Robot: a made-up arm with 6 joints. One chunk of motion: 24 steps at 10 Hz.
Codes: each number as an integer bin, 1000 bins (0 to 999) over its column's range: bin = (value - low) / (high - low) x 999, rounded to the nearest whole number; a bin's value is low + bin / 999 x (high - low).
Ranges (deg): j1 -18..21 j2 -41..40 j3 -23..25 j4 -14..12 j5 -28..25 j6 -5..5
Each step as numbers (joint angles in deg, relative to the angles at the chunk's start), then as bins.
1 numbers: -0.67 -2.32 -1.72 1.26 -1.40 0.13
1 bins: 444 477 443 586 501 512
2 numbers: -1.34 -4.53 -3.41 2.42 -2.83 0.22
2 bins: 427 450 408 631 474 521
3 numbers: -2.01 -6.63 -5.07 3.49 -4.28 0.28
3 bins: 410 424 373 672 447 527
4 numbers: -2.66 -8.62 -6.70 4.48 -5.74 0.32
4 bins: 393 399 339 710 420 531
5 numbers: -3.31 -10.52 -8.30 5.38 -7.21 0.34
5 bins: 376 376 306 745 392 533
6 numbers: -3.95 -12.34 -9.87 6.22 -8.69 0.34
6 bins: 360 353 273 777 364 533
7 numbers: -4.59 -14.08 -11.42 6.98 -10.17 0.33
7 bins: 344 332 241 806 336 532
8 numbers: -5.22 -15.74 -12.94 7.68 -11.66 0.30
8 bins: 327 312 209 833 308 529
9 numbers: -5.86 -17.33 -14.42 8.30 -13.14 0.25
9 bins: 311 292 179 857 280 524
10 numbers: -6.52 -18.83 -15.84 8.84 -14.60 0.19
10 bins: 294 273 149 878 253 518
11 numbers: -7.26 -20.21 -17.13 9.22 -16.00 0.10
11 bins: 275 256 122 892 226 509
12 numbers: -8.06 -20.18 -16.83 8.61 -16.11 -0.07
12 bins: 255 257 128 869 224 493
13 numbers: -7.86 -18.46 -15.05 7.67 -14.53 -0.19
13 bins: 260 278 165 833 254 481
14 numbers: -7.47 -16.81 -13.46 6.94 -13.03 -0.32
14 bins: 270 298 199 805 282 468
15 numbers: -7.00 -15.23 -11.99 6.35 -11.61 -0.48
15 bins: 282 318 229 782 309 452
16 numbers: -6.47 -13.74 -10.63 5.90 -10.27 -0.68
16 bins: 295 336 257 765 334 432
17 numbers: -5.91 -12.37 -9.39 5.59 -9.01 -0.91
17 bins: 310 353 283 753 358 409
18 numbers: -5.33 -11.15 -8.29 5.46 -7.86 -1.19
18 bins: 325 368 306 748 380 381
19 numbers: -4.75 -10.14 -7.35 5.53 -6.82 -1.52
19 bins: 339 381 326 750 399 348
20 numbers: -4.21 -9.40 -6.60 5.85 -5.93 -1.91
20 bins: 353 390 341 763 416 309
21 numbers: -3.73 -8.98 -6.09 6.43 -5.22 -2.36
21 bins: 366 395 352 785 429 264
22 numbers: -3.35 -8.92 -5.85 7.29 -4.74 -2.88
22 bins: 375 396 357 818 438 212
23 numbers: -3.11 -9.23 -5.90 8.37 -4.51 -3.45
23 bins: 381 392 356 860 443 155
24 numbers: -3.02 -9.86 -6.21 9.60 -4.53 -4.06
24 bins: 384 384 349 907 442 94
